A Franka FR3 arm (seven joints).
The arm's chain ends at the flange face. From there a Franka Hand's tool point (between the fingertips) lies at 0.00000 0.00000 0.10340 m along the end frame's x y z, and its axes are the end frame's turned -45 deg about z.
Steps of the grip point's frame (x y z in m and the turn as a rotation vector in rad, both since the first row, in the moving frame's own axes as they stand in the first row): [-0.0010 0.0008 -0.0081 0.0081 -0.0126 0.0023]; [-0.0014 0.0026 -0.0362 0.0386 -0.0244 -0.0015]
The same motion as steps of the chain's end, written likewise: [0.0014 0.0009 -0.0081 -0.0032 -0.0146 0.0023]; [0.0055 0.0039 -0.0361 0.0100 -0.0445 -0.0015]
